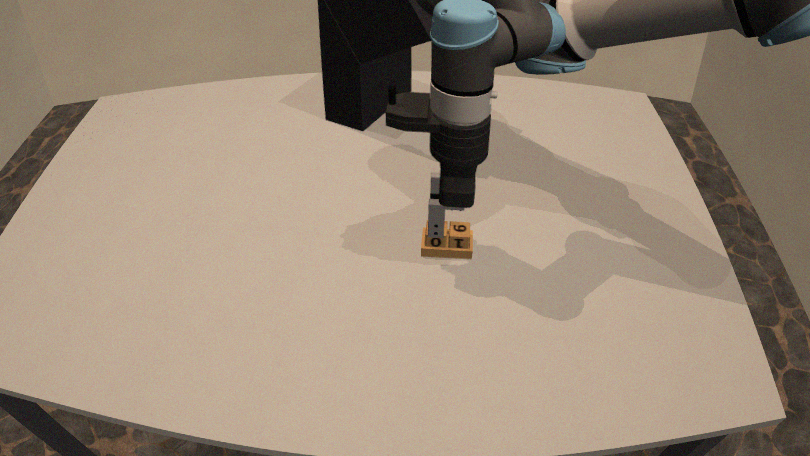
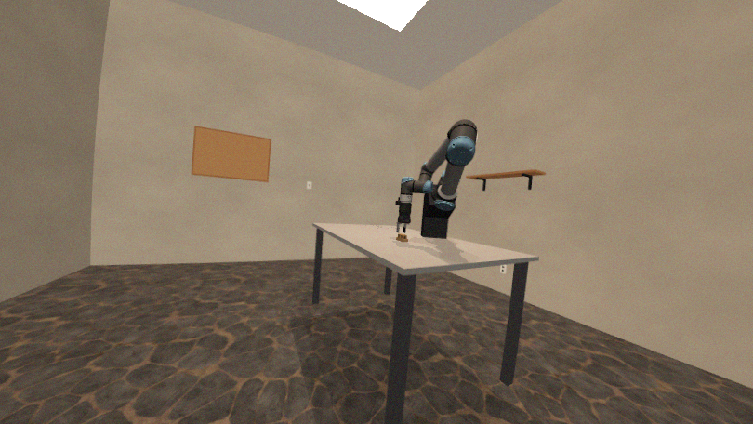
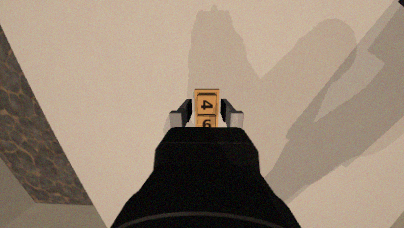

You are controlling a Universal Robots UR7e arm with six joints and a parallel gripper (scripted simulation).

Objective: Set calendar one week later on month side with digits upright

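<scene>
Now: hand 1 cm past the orange tray, 2 cm to the right of it and 6 cm above it. Round my hand: cube 1 cm behind, 3 cm to the left, 4 cm below.
</scene>
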